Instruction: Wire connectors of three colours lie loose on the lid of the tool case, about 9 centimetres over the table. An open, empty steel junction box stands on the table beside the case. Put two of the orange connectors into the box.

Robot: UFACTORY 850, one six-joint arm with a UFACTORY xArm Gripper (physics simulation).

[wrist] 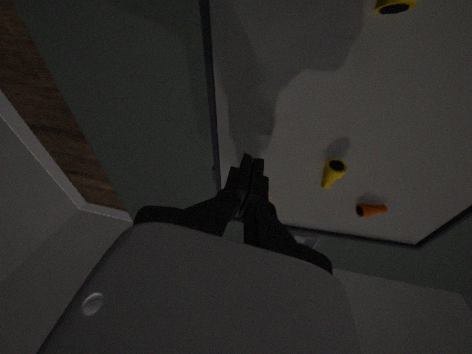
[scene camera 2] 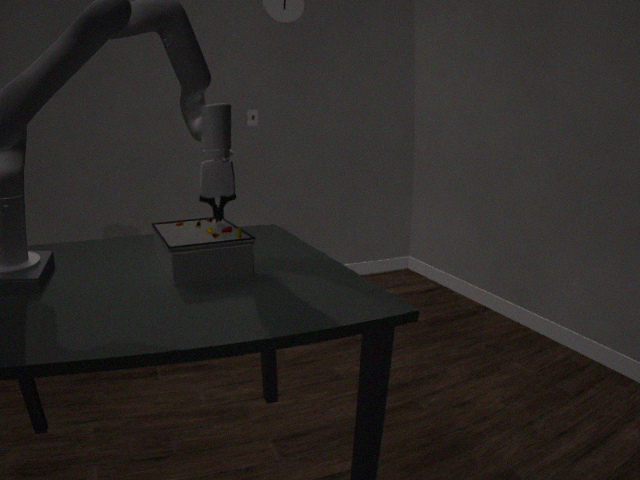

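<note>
My gripper (scene camera 2: 219, 219) (wrist: 248, 169) is shut and empty, pointing down close over the far part of the case lid (scene camera 2: 180, 235) (wrist: 400, 110). An orange connector (scene camera 2: 179, 223) (wrist: 371, 209) lies on the lid. Another orange connector (scene camera 2: 209, 220) is near the far edge, mostly hidden by a finger in the wrist view. A third orange one (scene camera 2: 215, 235) lies toward the near side. Yellow connectors (scene camera 2: 197, 223) (wrist: 333, 172) and a red connector (scene camera 2: 226, 229) lie among them. A grey piece of what looks like the junction box (wrist: 309, 241) shows past the lid edge, partly covered by a finger.
The tool case (scene camera 2: 212, 264) stands on the dark table (scene camera 2: 118, 304) (wrist: 135, 100), its lid bordered by a dark rim. The arm's base (scene camera 2: 25, 268) is at the left. The wall is behind the table. The junction box cannot be made out in the scene view.
</note>
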